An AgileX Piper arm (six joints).
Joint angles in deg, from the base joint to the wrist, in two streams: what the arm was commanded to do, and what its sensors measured. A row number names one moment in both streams.
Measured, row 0:
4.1, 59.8, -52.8, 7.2, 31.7, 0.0
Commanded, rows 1 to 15:
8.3, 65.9, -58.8, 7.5, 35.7, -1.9
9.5, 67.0, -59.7, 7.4, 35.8, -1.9
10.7, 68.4, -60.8, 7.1, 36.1, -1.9
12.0, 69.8, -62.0, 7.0, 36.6, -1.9
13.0, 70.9, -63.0, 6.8, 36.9, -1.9
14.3, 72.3, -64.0, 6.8, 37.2, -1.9
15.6, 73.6, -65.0, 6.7, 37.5, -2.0
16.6, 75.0, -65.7, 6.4, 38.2, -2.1
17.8, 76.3, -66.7, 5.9, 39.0, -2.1
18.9, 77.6, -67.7, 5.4, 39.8, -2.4
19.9, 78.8, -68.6, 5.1, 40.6, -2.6
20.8, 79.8, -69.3, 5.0, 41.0, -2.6
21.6, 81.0, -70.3, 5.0, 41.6, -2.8
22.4, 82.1, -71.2, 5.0, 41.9, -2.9
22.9, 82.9, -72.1, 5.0, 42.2, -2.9
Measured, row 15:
20.4, 79.4, -68.9, 6.0, 40.6, -2.1
